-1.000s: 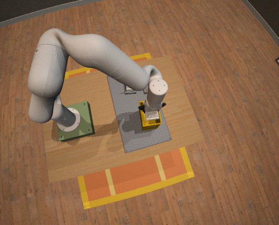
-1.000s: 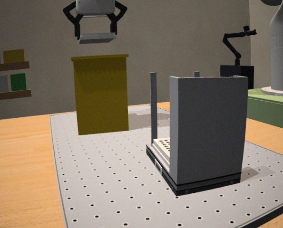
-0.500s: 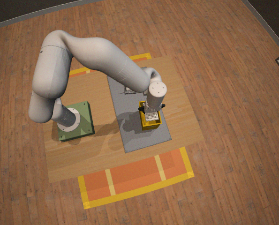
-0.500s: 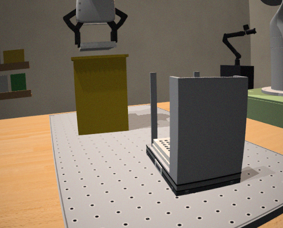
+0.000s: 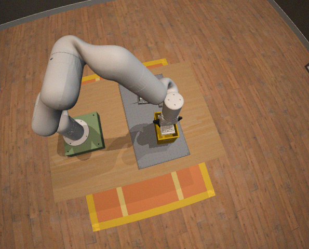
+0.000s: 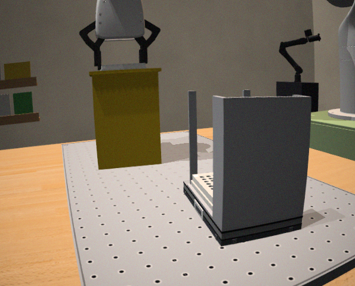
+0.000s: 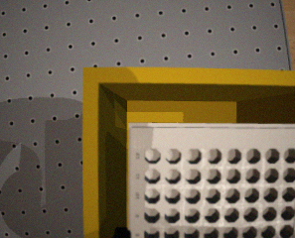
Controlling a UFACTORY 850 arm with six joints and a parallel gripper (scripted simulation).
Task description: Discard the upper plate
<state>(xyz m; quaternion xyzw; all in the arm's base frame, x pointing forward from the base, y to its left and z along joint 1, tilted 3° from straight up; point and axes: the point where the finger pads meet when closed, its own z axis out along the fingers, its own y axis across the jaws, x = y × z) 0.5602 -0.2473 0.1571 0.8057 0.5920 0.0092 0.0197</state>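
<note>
My gripper is now 11 cm above the yellow plastics bin W1.
</note>
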